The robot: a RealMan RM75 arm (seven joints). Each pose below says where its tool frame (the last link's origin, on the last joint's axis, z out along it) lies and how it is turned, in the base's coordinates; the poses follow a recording.
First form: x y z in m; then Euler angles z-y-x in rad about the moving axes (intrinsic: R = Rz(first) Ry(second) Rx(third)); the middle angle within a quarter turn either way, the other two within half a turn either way.
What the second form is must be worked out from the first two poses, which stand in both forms.
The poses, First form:
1: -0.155 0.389 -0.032 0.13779 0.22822 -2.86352
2: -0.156 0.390 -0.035 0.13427 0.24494 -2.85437
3: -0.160 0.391 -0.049 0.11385 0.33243 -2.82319
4: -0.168 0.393 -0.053 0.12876 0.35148 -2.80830
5: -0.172 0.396 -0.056 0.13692 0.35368 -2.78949
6: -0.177 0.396 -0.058 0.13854 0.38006 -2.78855
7: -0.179 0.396 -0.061 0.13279 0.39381 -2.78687
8: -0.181 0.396 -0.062 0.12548 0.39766 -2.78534
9: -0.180 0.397 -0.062 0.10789 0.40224 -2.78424
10: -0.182 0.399 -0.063 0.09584 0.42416 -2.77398
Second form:
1: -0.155 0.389 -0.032; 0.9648 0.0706 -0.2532; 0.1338 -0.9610 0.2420; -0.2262 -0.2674 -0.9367
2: -0.156 0.390 -0.035; 0.9614 0.0603 -0.2684; 0.1299 -0.9596 0.2496; -0.2425 -0.2748 -0.9304
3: -0.160 0.391 -0.049; 0.9391 0.0064 -0.3435; 0.1074 -0.9552 0.2758; -0.3263 -0.2959 -0.8977
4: -0.168 0.393 -0.053; 0.9311 0.0096 -0.3647; 0.1206 -0.9516 0.2827; -0.3443 -0.3072 -0.8872
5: -0.172 0.396 -0.056; 0.9293 0.0098 -0.3691; 0.1280 -0.9462 0.2973; -0.3464 -0.3235 -0.8806
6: -0.177 0.396 -0.058; 0.9197 0.0025 -0.3925; 0.1282 -0.9470 0.2944; -0.3710 -0.3211 -0.8714
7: -0.179 0.396 -0.061; 0.9153 -0.0079 -0.4026; 0.1223 -0.9471 0.2966; -0.3837 -0.3207 -0.8660
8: -0.181 0.396 -0.062; 0.9147 -0.0167 -0.4037; 0.1154 -0.9467 0.3006; -0.3873 -0.3216 -0.8641
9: -0.180 0.397 -0.062; 0.9148 -0.0353 -0.4023; 0.0991 -0.9461 0.3083; -0.3915 -0.3219 -0.8621
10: -0.182 0.399 -0.063; 0.9072 -0.0579 -0.4167; 0.0872 -0.9431 0.3210; -0.4116 -0.3275 -0.8505
